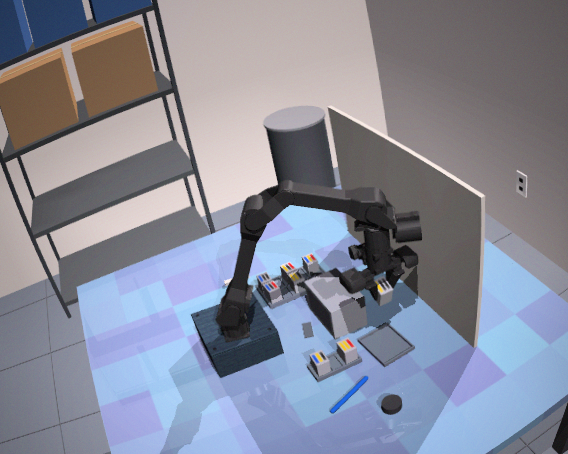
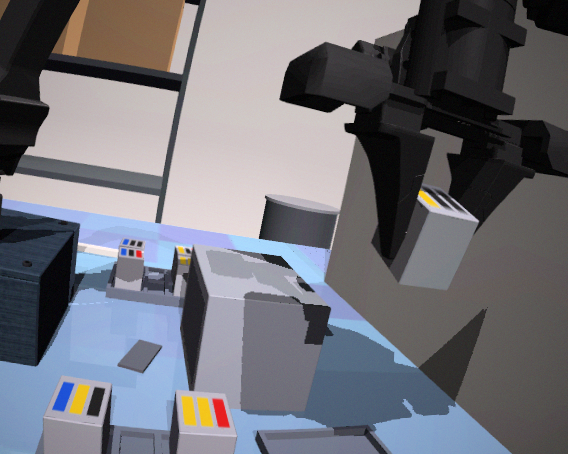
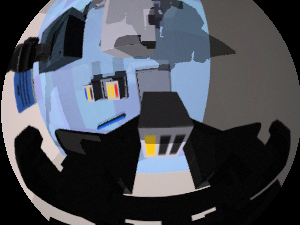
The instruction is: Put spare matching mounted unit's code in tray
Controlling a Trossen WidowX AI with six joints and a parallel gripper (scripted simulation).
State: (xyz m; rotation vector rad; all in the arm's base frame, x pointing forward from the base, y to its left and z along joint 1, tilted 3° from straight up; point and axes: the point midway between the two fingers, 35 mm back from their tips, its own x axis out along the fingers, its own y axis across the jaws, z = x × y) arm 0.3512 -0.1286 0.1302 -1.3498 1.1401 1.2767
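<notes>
The flat grey tray lies 160 mm below my gripper tip. The rest, counted from my gripper tip: grey spare block 30 mm above; then grey unit 80 mm behind, 180 mm to the left, 120 mm below; then blue pen 140 mm behind, 130 mm to the right, 160 mm below.
</notes>
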